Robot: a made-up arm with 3 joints.
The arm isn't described. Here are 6 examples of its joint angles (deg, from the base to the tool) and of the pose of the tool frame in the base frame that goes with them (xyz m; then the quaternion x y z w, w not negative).
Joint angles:
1: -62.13 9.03 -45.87
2: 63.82 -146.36 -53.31
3: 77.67 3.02 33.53
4: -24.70 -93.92 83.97
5: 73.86 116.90 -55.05
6: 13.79 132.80 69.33
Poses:
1: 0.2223 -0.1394 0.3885 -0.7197 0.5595 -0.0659 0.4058
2: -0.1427 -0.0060 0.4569 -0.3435 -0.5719 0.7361 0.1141
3: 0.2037 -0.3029 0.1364 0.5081 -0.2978 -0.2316 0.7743
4: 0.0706 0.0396 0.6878 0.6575 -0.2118 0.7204 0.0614
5: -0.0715 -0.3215 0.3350 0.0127 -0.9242 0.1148 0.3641
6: 0.0253 0.0127 0.6641 -0.5832 -0.5086 -0.0670 0.6298
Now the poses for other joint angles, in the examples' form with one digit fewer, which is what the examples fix.
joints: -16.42 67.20 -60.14
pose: 0.161 -0.283 0.209 -0.330 0.857 0.091 0.385
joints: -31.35 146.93 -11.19
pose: -0.225 -0.066 0.212 0.483 0.848 0.044 0.215
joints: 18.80 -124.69 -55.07
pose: -0.195 0.058 0.276 0.665 0.412 -0.613 0.110
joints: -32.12 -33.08 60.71
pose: 0.102 -0.162 0.653 0.535 -0.602 0.533 0.259
